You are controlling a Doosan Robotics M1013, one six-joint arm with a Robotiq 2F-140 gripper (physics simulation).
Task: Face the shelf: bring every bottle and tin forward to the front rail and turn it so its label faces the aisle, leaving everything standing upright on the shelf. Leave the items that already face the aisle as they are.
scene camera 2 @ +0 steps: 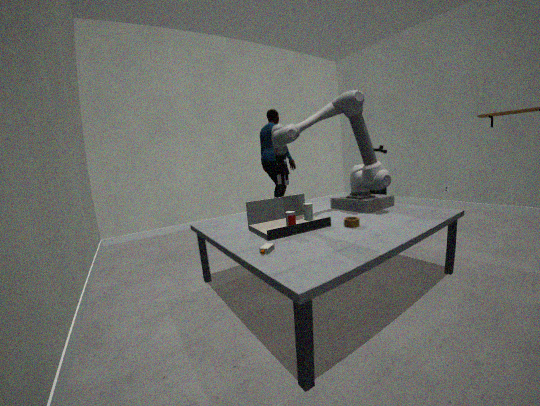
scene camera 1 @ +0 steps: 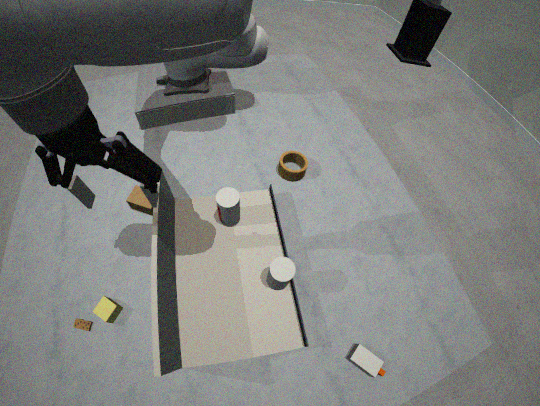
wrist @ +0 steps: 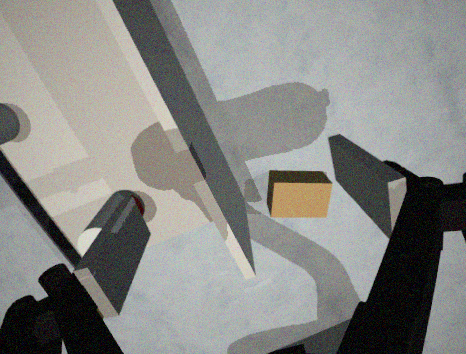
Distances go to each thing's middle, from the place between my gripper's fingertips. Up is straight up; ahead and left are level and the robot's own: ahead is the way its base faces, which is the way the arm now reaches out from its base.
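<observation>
Brown box (wrist: 291, 194): 160 mm behind my hand, 70 mm to the right of it, 250 mm below it. White box (scene camera 1: 361, 357): far ahead of my hand, far to the left of it and far below it. Shelf back wall (scene camera 1: 165, 326): 80 mm ahead of my hand, 50 mm to the left of it, 180 mm below it. With respect to the beige shelf board (scene camera 1: 226, 311), my hand is 260 mm above it, 200 mm to the right of it and 70 mm short of it.
</observation>
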